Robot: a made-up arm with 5 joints.
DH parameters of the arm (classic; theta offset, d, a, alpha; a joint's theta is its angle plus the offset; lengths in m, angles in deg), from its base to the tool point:
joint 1: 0 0.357 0 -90
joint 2: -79.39 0 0.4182 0
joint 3: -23.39 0 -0.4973 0
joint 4: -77.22 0 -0.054 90
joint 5: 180 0.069 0 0
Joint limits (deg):
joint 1: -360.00..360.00
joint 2: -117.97..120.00
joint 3: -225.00..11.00
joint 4: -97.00..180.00
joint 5: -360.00..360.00
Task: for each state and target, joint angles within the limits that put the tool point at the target. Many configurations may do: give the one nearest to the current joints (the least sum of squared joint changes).
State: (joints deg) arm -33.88 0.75 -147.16 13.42 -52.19
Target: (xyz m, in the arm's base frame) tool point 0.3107 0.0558 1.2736
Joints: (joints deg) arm 10.18 -8.83 -125.34 13.24 -52.19
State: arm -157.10 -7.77 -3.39 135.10 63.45
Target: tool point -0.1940 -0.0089 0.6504
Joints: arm -177.37 -49.83 -33.07 145.36 63.45
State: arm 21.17 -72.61 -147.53 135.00 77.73
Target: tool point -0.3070 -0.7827 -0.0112
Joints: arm 68.58 -117.97 -178.12 115.74 77.73
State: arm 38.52 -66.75 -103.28 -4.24 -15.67
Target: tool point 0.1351 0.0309 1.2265
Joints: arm 12.88 -34.63 -96.37 -1.11 -15.67
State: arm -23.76 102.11 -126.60 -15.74 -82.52
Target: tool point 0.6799 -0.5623 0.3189
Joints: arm -39.59 53.83 -100.01 -31.47 -82.52
